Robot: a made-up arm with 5 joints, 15 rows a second.
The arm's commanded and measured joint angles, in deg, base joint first. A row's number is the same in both.
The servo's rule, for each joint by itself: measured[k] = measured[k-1] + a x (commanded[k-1-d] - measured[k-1]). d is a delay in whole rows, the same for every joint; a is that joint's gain. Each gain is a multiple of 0.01, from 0.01 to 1. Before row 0 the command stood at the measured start. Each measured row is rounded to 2 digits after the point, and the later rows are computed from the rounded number. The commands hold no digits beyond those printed.
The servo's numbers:
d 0
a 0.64 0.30 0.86 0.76 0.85
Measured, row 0: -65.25, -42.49, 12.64, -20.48, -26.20
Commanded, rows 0 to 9: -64.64, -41.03, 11.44, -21.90, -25.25; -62.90, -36.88, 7.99, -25.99, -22.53; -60.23, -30.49, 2.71, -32.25, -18.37; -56.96, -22.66, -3.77, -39.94, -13.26; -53.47, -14.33, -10.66, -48.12, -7.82; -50.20, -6.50, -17.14, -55.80, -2.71; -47.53, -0.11, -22.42, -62.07, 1.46; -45.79, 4.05, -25.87, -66.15, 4.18; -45.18, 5.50, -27.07, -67.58, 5.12; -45.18, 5.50, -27.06, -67.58, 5.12
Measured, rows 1 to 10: -64.86, -42.05, 11.61, -21.56, -25.39; -63.61, -40.50, 8.50, -24.93, -22.96; -61.45, -37.50, 3.52, -30.49, -19.06; -58.58, -33.05, -2.75, -37.67, -14.13; -55.31, -27.43, -9.55, -45.61, -8.77; -52.04, -21.15, -16.08, -53.35, -3.62; -49.15, -14.84, -21.53, -59.98, 0.70; -47.00, -9.17, -25.26, -64.67, 3.66; -45.84, -4.77, -26.82, -66.88, 4.90; -45.42, -1.69, -27.03, -67.41, 5.09
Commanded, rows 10 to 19: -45.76, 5.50, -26.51, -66.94, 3.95; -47.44, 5.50, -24.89, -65.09, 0.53; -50.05, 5.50, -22.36, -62.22, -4.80; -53.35, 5.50, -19.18, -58.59, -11.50; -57.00, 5.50, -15.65, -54.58, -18.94; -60.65, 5.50, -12.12, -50.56, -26.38; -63.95, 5.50, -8.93, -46.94, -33.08; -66.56, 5.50, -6.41, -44.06, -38.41; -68.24, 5.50, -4.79, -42.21, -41.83; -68.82, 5.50, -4.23, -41.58, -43.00
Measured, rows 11 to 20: -45.64, 0.47, -26.58, -67.05, 4.12; -46.79, 1.98, -25.13, -65.56, 1.07; -48.88, 3.04, -22.75, -63.02, -3.92; -51.74, 3.78, -19.68, -59.65, -10.36; -55.11, 4.30, -16.21, -55.80, -17.65; -58.66, 4.66, -12.69, -51.82, -25.07; -62.05, 4.91, -9.46, -48.11, -31.88; -64.94, 5.09, -6.84, -45.03, -37.43; -67.05, 5.21, -5.08, -42.89, -41.17; -68.18, 5.30, -4.35, -41.89, -42.73
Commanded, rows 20 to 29: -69.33, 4.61, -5.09, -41.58, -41.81; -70.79, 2.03, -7.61, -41.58, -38.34; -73.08, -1.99, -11.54, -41.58, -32.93; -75.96, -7.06, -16.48, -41.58, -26.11; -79.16, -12.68, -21.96, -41.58, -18.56; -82.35, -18.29, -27.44, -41.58, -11.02; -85.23, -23.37, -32.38, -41.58, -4.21; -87.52, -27.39, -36.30, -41.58, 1.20; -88.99, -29.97, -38.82, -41.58, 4.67; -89.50, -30.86, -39.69, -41.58, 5.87
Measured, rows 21 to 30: -68.92, 5.09, -4.99, -41.65, -41.95; -70.12, 4.17, -7.24, -41.60, -38.88; -72.01, 2.32, -10.94, -41.58, -33.82; -74.54, -0.49, -15.70, -41.58, -27.27; -77.50, -4.15, -21.08, -41.58, -19.87; -80.60, -8.39, -26.55, -41.58, -12.35; -83.56, -12.88, -31.56, -41.58, -5.43; -86.09, -17.23, -35.64, -41.58, 0.21; -87.95, -21.05, -38.37, -41.58, 4.00; -88.94, -23.99, -39.51, -41.58, 5.59
